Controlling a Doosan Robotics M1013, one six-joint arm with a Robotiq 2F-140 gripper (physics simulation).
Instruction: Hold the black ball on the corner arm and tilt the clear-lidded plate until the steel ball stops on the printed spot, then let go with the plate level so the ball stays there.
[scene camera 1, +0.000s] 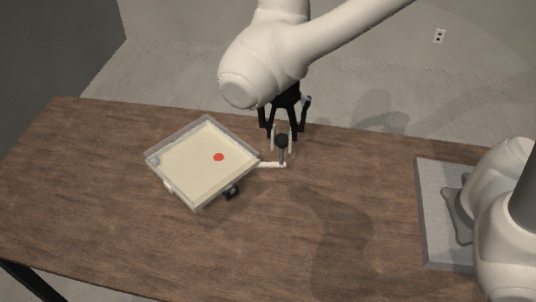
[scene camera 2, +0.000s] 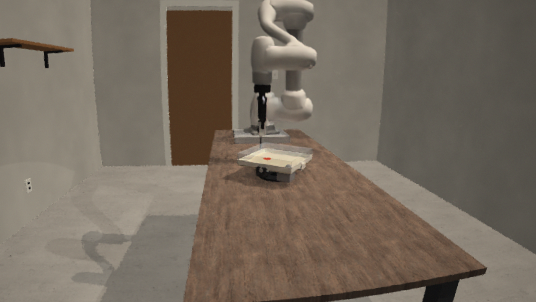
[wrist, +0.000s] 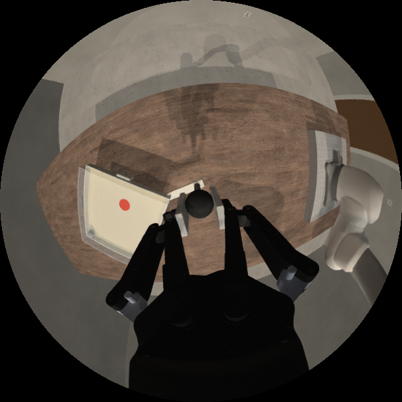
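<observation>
The black ball (scene camera 1: 281, 140) (wrist: 199, 204) tops a thin upright rod on the white corner arm (scene camera 1: 271, 164) (wrist: 186, 190). My gripper (scene camera 1: 281, 142) (scene camera 2: 262, 130) (wrist: 198, 198) points down and is shut on the black ball, one pale pad on each side. The cream plate (scene camera 1: 190, 172) (scene camera 2: 282, 161) (wrist: 112, 225) has a clear lid and rim. It looks slightly tilted; how much is hard to tell. The steel ball (scene camera 1: 155, 161) (wrist: 91, 233) lies in the plate's corner far from the arm, apart from the red spot (scene camera 1: 218, 157) (scene camera 2: 267, 158) (wrist: 124, 205).
The plate stands on a dark pivot mount (scene camera 1: 230, 192) (scene camera 2: 270, 174) on the wooden table (scene camera 1: 125, 240) (scene camera 2: 300, 240) (wrist: 240, 130). The robot's grey base slab (scene camera 1: 437, 225) (wrist: 316, 175) is at the table's other end. A wall shelf (scene camera 2: 37, 46) is at the left in the second scene view.
</observation>
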